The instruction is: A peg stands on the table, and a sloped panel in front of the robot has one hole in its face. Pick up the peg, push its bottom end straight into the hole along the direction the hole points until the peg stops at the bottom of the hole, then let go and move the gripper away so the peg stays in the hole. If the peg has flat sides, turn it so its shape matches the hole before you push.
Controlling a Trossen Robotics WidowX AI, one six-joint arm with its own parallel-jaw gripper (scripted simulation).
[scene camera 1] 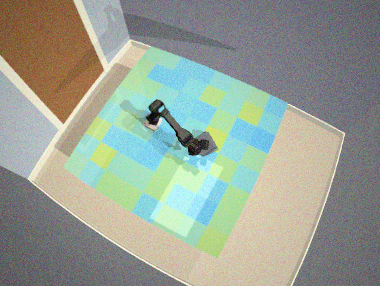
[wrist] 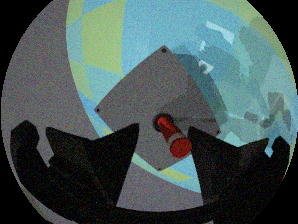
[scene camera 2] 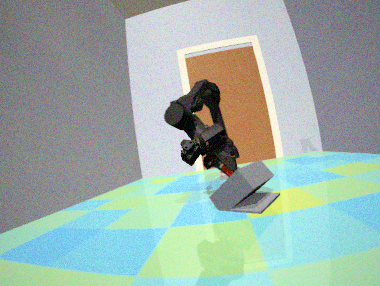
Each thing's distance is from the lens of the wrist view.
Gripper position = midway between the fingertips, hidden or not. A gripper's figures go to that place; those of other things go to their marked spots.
my gripper (wrist: 164, 129): 0.10 m
red peg (wrist: 179, 146): 0.06 m
